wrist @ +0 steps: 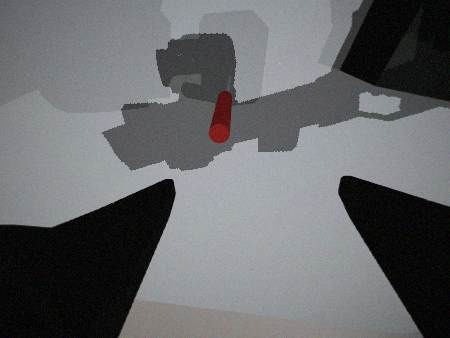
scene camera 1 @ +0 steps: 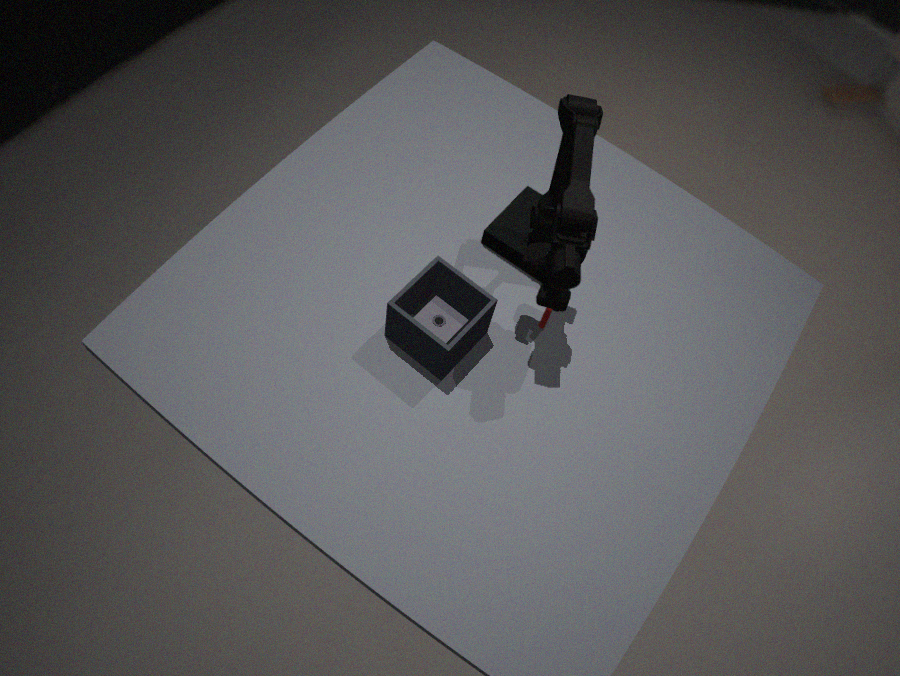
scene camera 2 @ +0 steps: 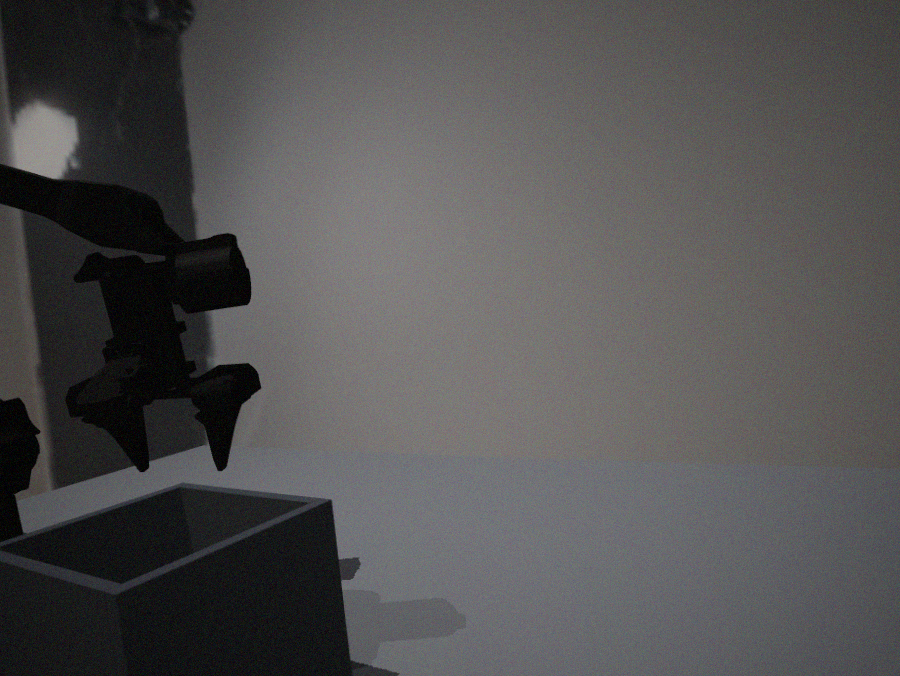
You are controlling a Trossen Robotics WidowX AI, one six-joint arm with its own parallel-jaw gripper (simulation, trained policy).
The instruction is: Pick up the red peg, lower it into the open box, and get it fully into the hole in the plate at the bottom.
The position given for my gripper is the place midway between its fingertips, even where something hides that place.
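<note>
My gripper is in scene camera 2 (scene camera 2: 182, 469), and I see it in the wrist view (wrist: 254, 185) and in scene camera 1 (scene camera 1: 562, 293) as well. There is a dark box, which I see in scene camera 2 (scene camera 2: 188, 573) and in scene camera 1 (scene camera 1: 440, 278); in the wrist view the box is out of frame. The wrist view shows me a red peg (wrist: 219, 132). Scene camera 2 does not show the peg, which is hidden by the dark box. I also see a light plate (scene camera 1: 437, 316).
</note>
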